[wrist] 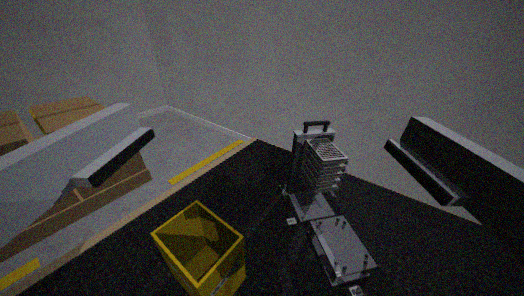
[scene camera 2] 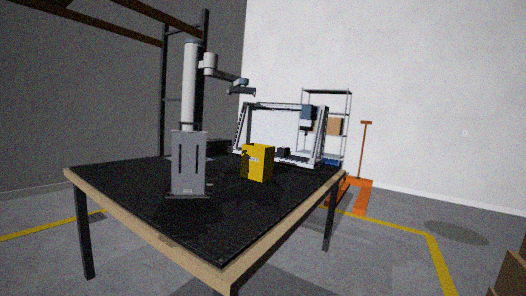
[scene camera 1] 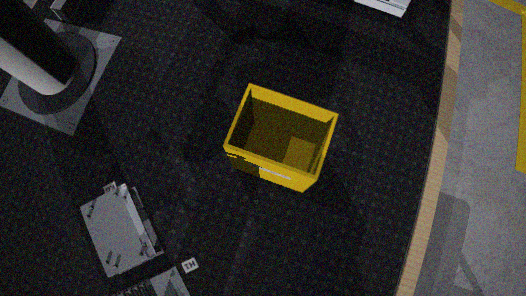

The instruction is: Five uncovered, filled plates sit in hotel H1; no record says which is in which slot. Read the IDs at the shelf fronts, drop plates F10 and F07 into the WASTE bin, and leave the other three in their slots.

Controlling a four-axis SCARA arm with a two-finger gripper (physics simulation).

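Note:
Hotel H1 is an upright grey tower with a top handle. The filled plates are stacked in its slots in the wrist view; their shelf-front IDs are too small to read. Its H1 label lies on the table beside its foot. The yellow WASTE bin stands upright and open-topped; no plate shows inside it in scene camera 1. My gripper is open and empty, high above the table and well apart from hotel and bin.
A low clear-topped stand with small pegs lies close by the hotel's foot. The arm's base plate is at upper left in scene camera 1. A gantry machine stands behind the bin. The table has a wooden edge.

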